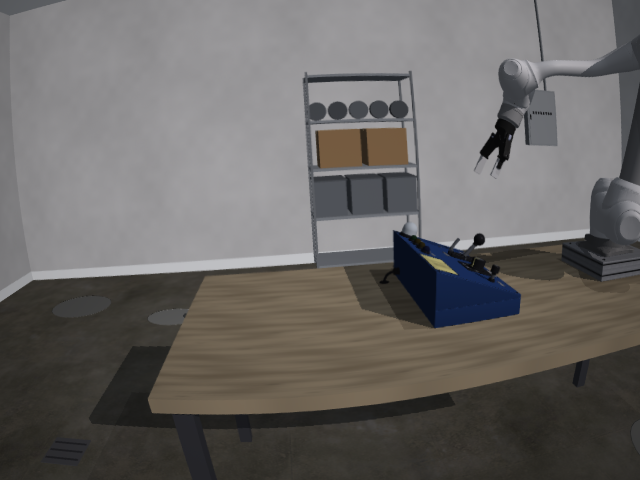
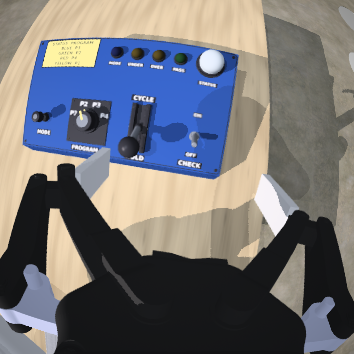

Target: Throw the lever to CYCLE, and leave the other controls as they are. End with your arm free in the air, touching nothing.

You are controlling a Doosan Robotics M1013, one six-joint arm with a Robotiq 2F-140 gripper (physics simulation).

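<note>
The blue control panel stands on the table. Its lever has a black ball knob, which sits at the lower, HOLD end of the slot and partly covers that label; CYCLE is at the upper end. The PROGRAM dial has its yellow pointer up and slightly left, near P2. The CHECK toggle appears tipped toward OFF. The MODE knob is at the panel's left. My gripper is open and empty, high above the panel, touching nothing.
A white STATUS dome and a row of small dark lamps line the panel's top. A yellow label is at its upper left. The wooden table bears the panel. A shelf rack stands behind.
</note>
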